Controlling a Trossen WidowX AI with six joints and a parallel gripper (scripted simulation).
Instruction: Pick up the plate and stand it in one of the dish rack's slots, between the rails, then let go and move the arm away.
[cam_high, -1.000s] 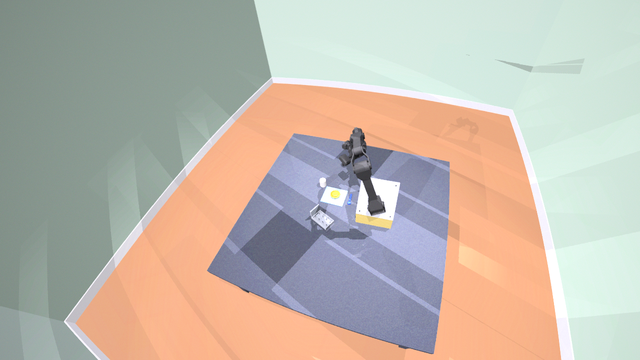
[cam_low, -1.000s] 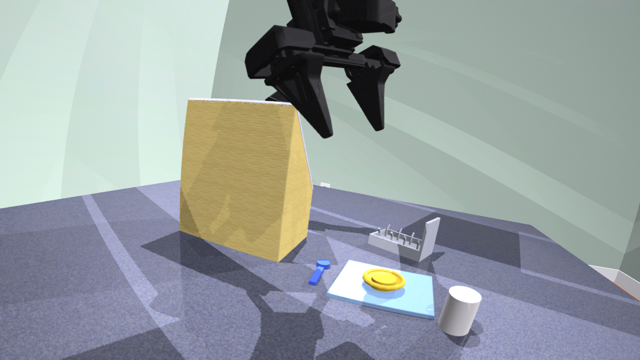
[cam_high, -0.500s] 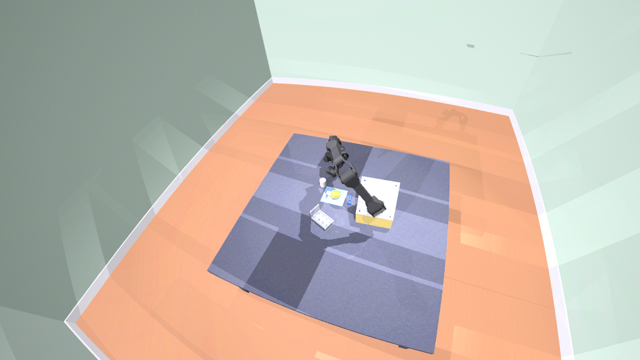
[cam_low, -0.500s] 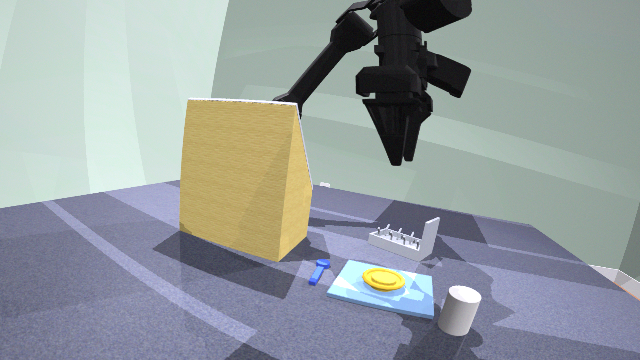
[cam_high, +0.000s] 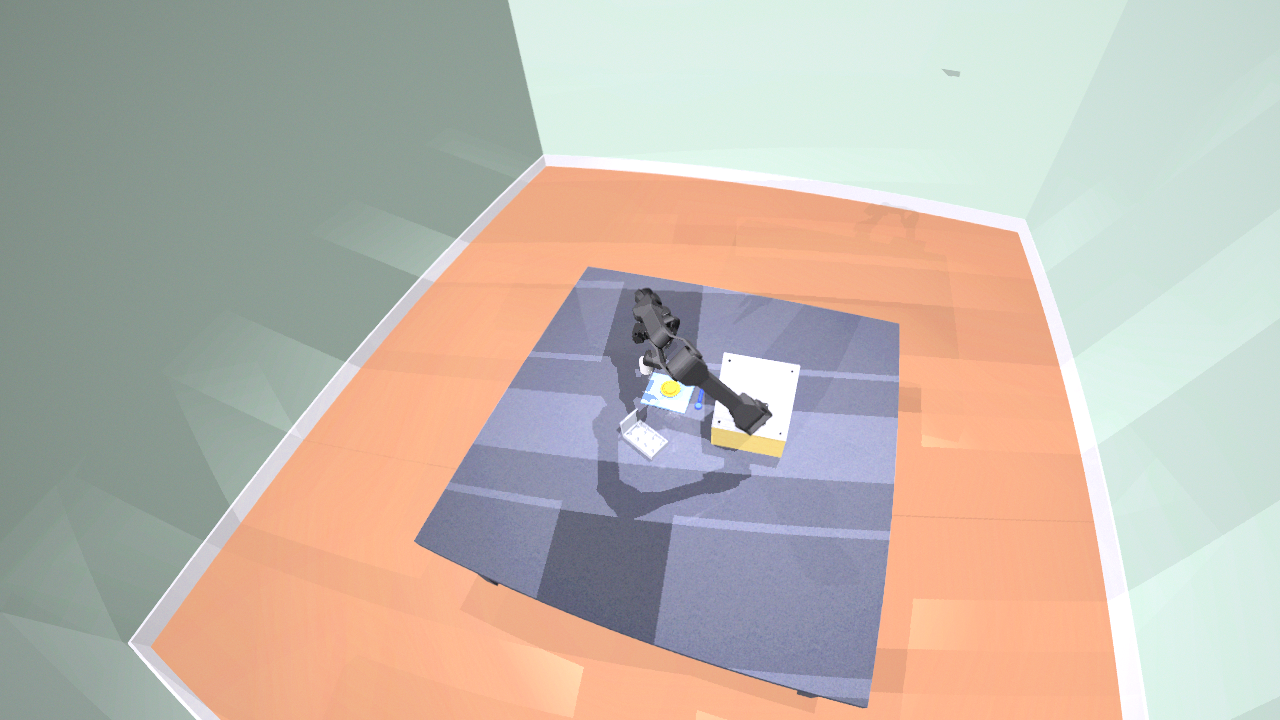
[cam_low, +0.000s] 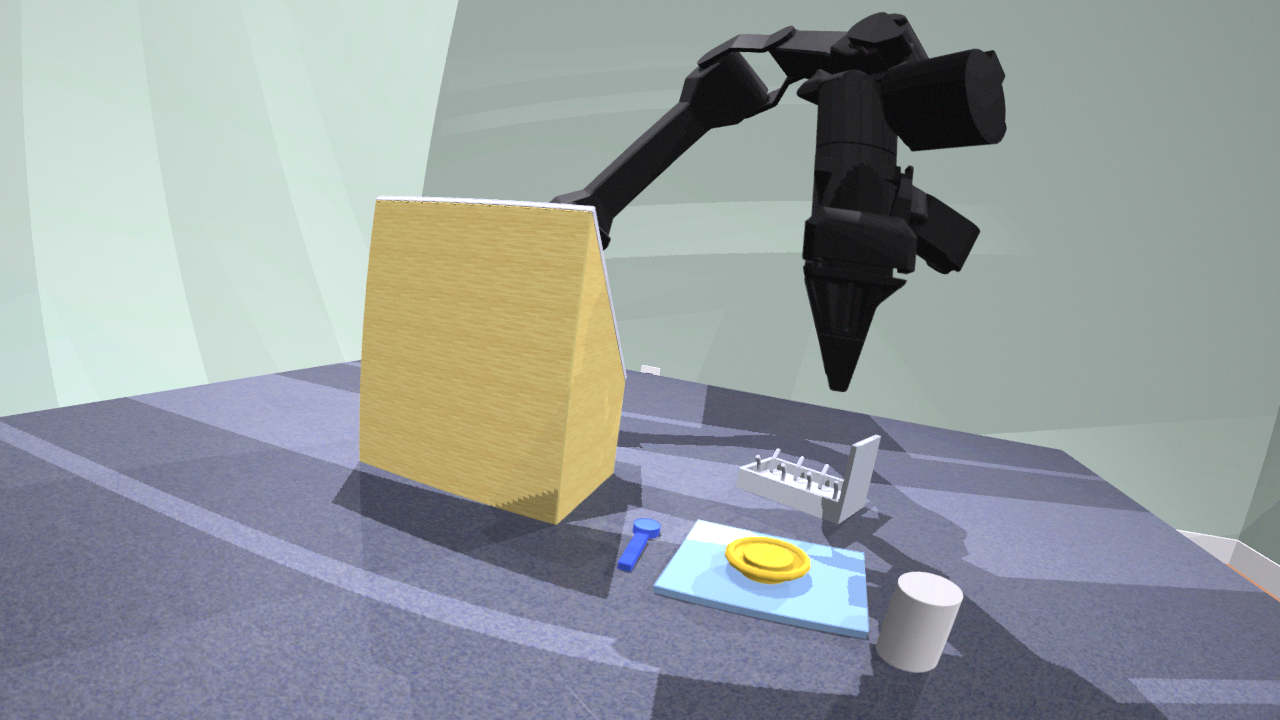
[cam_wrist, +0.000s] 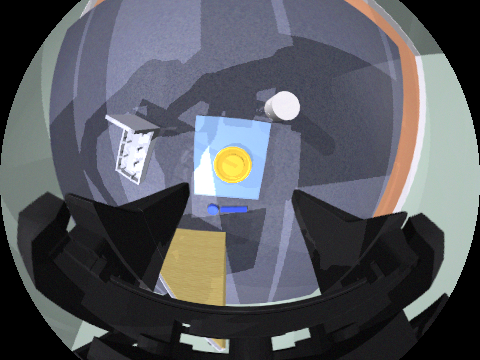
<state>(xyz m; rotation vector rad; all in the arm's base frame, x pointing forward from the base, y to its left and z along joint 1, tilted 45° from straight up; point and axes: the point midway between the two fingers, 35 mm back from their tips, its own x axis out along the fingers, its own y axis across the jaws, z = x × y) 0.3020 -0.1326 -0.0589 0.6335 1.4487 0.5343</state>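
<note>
Now: the yellow plate 140 mm below my gripper tip, 20 mm behind it and 10 mm to the left of it. Also, from my gripper tip: white cylinder (130 mm below, 80 mm ahead, 70 mm to the right); then pale blue flat board (150 mm below, 10 mm to the left, 10 mm behind); then blue spoon (150 mm below, 120 mm behind, 30 mm to the left).
</note>
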